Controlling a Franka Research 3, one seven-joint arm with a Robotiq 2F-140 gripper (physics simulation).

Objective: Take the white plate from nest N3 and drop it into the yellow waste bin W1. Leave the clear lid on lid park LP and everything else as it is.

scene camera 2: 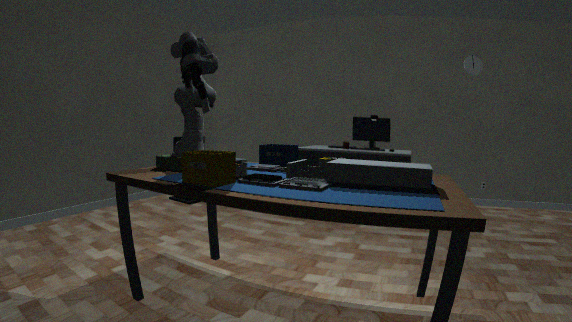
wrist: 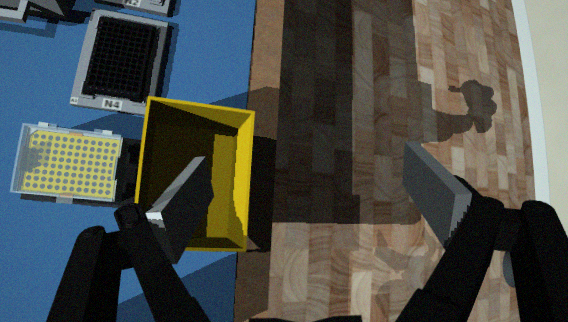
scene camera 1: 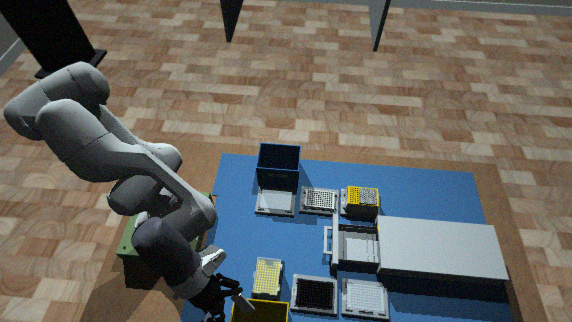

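Note:
The yellow bin point(scene camera 1: 260, 302) point(scene camera 2: 207, 170) point(wrist: 243, 175) stands at the mat's near edge; no plate shows in the visible part of its inside. My gripper point(wrist: 304, 170) is wide open and empty, high up, with one finger over the bin in the wrist view and the other beyond the table edge. In scene camera 1, a white plate point(scene camera 1: 320, 199) sits on a back-row nest, and another pale plate point(scene camera 1: 365, 297) sits on a front-row nest; no N3 label is readable. A flat pale piece point(scene camera 1: 276, 200) lies on the nest by the blue bin; I cannot tell whether it is the clear lid.
A black plate point(scene camera 1: 314, 295) point(wrist: 122, 57) sits in nest N4. A covered yellow rack point(scene camera 1: 267, 277) point(wrist: 72, 162) stands beside the yellow bin. A blue bin point(scene camera 1: 278, 177) point(scene camera 2: 278, 154), a yellow-and-grey rack point(scene camera 1: 361, 197) and a grey box point(scene camera 1: 440, 245) point(scene camera 2: 377, 172) with an open drawer stand farther off.

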